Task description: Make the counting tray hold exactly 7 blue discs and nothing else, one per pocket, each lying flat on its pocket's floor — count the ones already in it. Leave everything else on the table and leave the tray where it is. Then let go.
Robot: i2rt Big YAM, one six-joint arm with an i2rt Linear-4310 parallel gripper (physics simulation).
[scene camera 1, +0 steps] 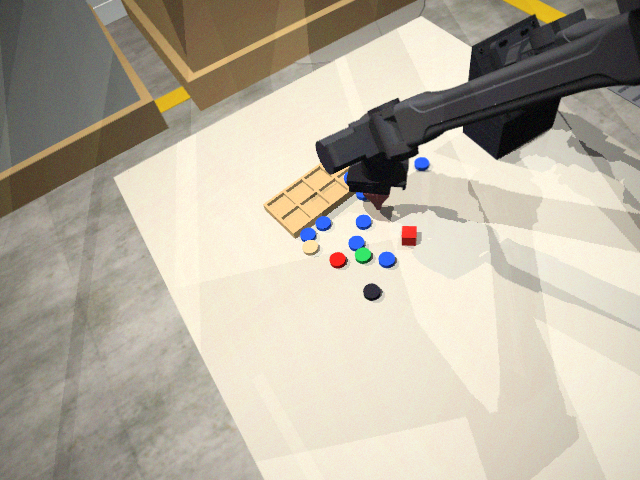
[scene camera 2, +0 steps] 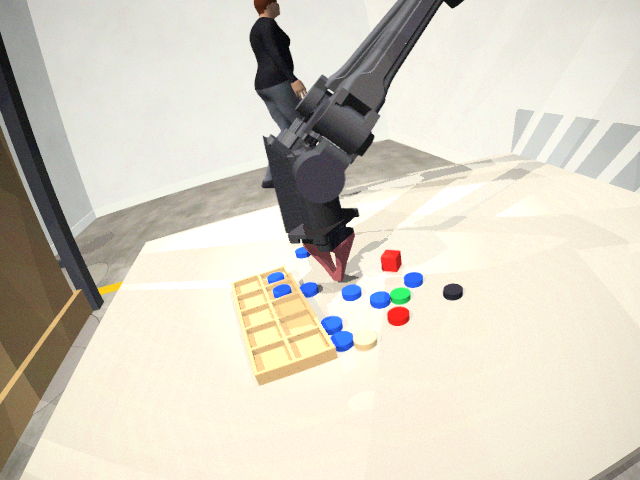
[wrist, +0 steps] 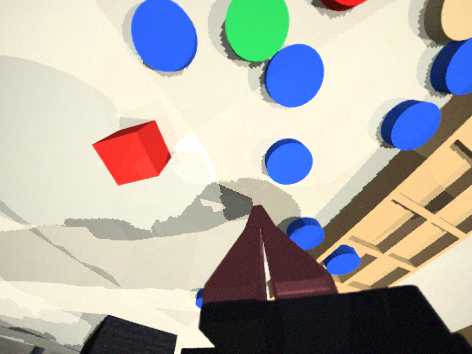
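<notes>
The wooden counting tray (scene camera 1: 281, 220) (scene camera 2: 297, 367) (wrist: 430, 167) holds two blue discs, one (scene camera 2: 275, 277) in a far-end pocket and one (scene camera 2: 281, 290) (wrist: 343, 260) in the adjacent pocket; both look flat. A blue disc (scene camera 1: 361, 196) (scene camera 2: 309, 289) (wrist: 306, 233) lies beside the tray's long side. Another blue disc (scene camera 1: 421, 163) (scene camera 2: 302, 252) (wrist: 199, 298) lies farther back, partly hidden in the second scene view and wrist view. Several others lie in front, including one (scene camera 1: 363, 222) (scene camera 2: 351, 292) (wrist: 289, 161) nearest the fingers. My gripper (scene camera 1: 378, 207) (scene camera 2: 338, 280) (wrist: 258, 211) is shut and empty, low over the table.
A green disc (scene camera 1: 362, 254) (scene camera 2: 400, 295) (wrist: 257, 25), red disc (scene camera 1: 338, 259) (scene camera 2: 398, 315), black disc (scene camera 1: 372, 291) (scene camera 2: 452, 291) and cream disc (scene camera 1: 310, 247) (scene camera 2: 364, 339) lie on the table. A red cube (scene camera 1: 408, 235) (scene camera 2: 391, 260) (wrist: 135, 155) stands near the gripper.
</notes>
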